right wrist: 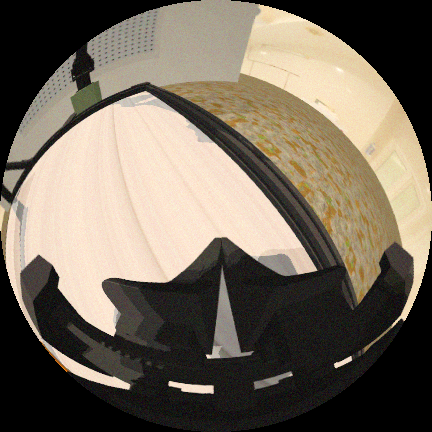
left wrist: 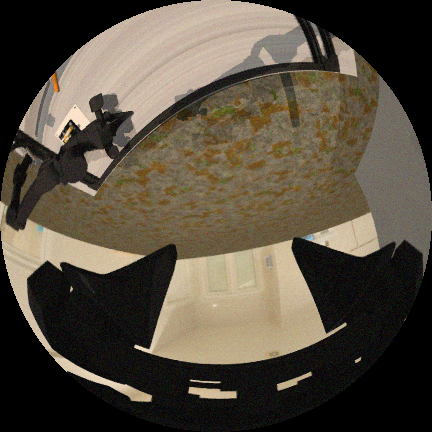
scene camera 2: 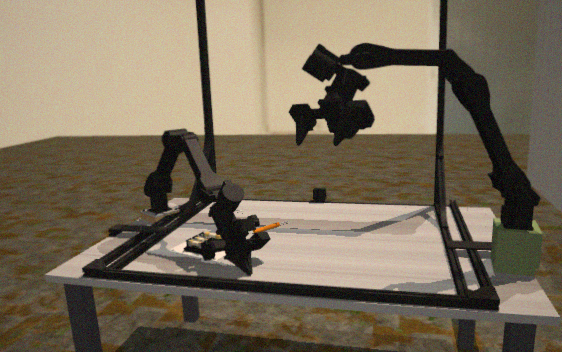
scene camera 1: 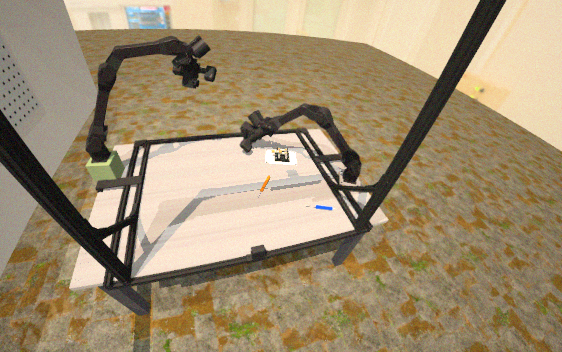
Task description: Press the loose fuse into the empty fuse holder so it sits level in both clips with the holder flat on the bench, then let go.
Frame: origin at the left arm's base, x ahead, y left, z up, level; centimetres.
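Seen in the pictures: left gripper, fingertip midpoint: (left wrist: 236,247) (scene camera 2: 315,144) (scene camera 1: 200,77); right gripper, fingertip midpoint: (right wrist: 220,242) (left wrist: 131,111) (scene camera 2: 250,274); left arm's base at its link origin: (right wrist: 84,87) (scene camera 2: 516,225) (scene camera 1: 101,157); right arm's base at its link origin: (scene camera 2: 159,209) (scene camera 1: 349,178).
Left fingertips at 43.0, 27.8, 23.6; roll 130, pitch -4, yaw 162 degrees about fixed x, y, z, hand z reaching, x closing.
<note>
Offsets run from my left fingertips to a thing's middle, as dx, dy, dz.
The black fuse holder (scene camera 1: 282,156) (scene camera 2: 196,242) (left wrist: 67,130) sits on a white card (scene camera 1: 292,161) (left wrist: 75,111), with small tan cylinders on it. One tan piece {+36.6, -19.8, -30.3} (scene camera 2: 215,235) shows at its right side in scene camera 2; whether it is the loose fuse, and how it sits, is too small to tell. My right gripper (scene camera 2: 250,271) (left wrist: 131,111) (right wrist: 220,242) is shut and empty, low over the table beside the holder; its wrist and fingers hide part of the holder in scene camera 2. My left gripper (scene camera 1: 201,81) (scene camera 2: 318,142) (left wrist: 236,247) is open and empty, high above the table.
An orange-handled tool {+26.8, -40.7, -33.8} (scene camera 1: 265,183) (scene camera 2: 267,228) (left wrist: 55,83) and a blue-handled tool {+49.4, -55.3, -33.8} (scene camera 1: 323,207) lie on the table. A green block (scene camera 1: 105,168) (scene camera 2: 517,248) (right wrist: 86,99) is under the left arm's base. Black frame rails (scene camera 1: 200,269) (scene camera 2: 280,289) border the table, with tall posts rising from them.
</note>
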